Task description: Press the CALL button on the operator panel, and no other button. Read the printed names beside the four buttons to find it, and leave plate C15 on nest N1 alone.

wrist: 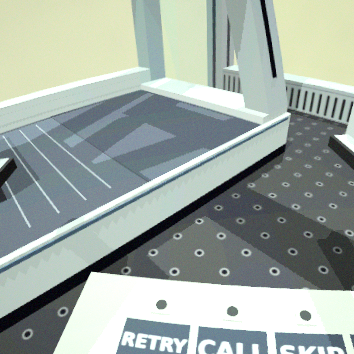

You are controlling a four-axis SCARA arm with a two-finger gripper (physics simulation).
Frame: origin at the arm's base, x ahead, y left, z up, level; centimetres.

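Seen in the pictures: gripper, fingertip midpoint: (170,131).
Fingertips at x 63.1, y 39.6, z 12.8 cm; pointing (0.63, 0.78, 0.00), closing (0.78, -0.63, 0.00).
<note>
A point is followed by its place in that frame.
The white operator panel (97,310) @(y 38.7, x 57.6, z 6.6 cm) shows in part along the bottom of the wrist view. Its printed names read RETRY (154,343) @(y 35.9, x 58.6, z 6.6 cm), CALL (231,346) @(y 33.8, x 60.6, z 6.6 cm) and SKIP (310,349) @(y 31.6, x 62.6, z 6.6 cm) from left to right, cut by the bottom edge. A sliver of another label shows at the right edge. The round buttons do not show. My gripper (170,131) @(y 39.6, x 63.1, z 12.7 cm) is open, with a dark-sided fingertip at the left edge and another at the right edge, and nothing is between them. The fingertips appear above the panel in the picture; their height over it is unclear. Plate C15 and nest N1 do not show.
A conveyor-like bed (125,165) with white lines and a raised white side rail (150,200) @(y 45.0, x 65.0, z 5.0 cm) runs diagonally behind the panel. Pale upright posts (265,85) @(y 46.3, x 81.2, z 9.9 cm) stand at its far end. A slotted white rail (320,100) @(y 47.4, x 100.4, z 3.7 cm) is at the back right. The dark floor plate (260,222) @(y 39.8, x 72.2, z 1.3 cm) has ringed holes.
</note>
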